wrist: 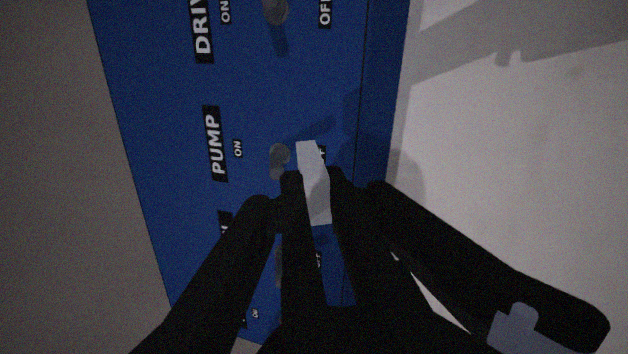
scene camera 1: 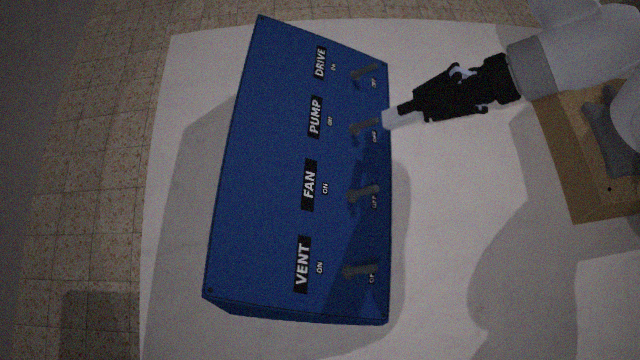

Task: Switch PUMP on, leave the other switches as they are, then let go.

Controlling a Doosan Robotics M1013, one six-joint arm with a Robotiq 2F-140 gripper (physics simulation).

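Observation:
A blue switch panel carries a row of four grey toggle levers. The PUMP lever leans toward its OFF label in the scene view. The DRIVE lever, the FAN lever and the VENT lever also lean to OFF. My gripper is shut with nothing between its fingers. Its pale fingertips are at the panel's OFF-side edge, close beside the PUMP lever; whether they touch it I cannot tell. In the wrist view they partly cover the PUMP OFF label.
The panel stands on a white table top. A wooden block or board lies under the arm's base at the right. Tiled floor shows beyond the table at the left. The DRIVE and FAN levers flank the PUMP lever.

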